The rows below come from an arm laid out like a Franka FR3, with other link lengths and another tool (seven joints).
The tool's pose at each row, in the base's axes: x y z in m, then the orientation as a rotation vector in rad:
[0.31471, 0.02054, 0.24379, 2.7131, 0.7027, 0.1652]
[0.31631, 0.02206, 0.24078, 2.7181, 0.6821, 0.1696]
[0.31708, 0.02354, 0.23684, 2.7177, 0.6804, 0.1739]
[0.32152, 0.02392, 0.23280, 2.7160, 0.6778, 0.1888]
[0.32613, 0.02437, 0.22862, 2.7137, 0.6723, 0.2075]
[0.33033, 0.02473, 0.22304, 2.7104, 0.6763, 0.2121]
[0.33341, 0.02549, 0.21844, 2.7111, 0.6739, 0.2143]
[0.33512, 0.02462, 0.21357, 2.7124, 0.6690, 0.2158]
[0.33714, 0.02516, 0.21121, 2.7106, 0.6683, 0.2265]
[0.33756, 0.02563, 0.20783, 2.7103, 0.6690, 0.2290]
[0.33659, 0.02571, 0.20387, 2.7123, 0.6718, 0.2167]
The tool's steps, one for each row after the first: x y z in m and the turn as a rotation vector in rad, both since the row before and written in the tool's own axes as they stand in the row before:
[0.00205, -0.00157, 0.00269, -0.0010, 0.0003, 0.0152]
[0.00125, -0.00225, 0.00342, -0.0013, 0.0026, 0.0015]
[0.00393, 0.00022, 0.00455, -0.0039, 0.0095, 0.0031]
[0.00406, 0.00015, 0.00473, -0.0056, 0.0115, 0.0054]
[0.00352, -0.00049, 0.00602, -0.0026, 0.0033, -0.0028]
[0.00278, -0.00096, 0.00475, -0.0002, 0.0012, 0.0020]
[0.00077, -0.00029, 0.00517, -0.0002, 0.0004, 0.0037]
[0.00188, -0.00044, 0.00250, -0.0029, 0.0070, 0.0014]
[0.00035, -0.00143, 0.00311, -0.0003, 0.0018, -0.0002]
[-0.00110, -0.00191, 0.00343, 0.0038, -0.0077, -0.0029]

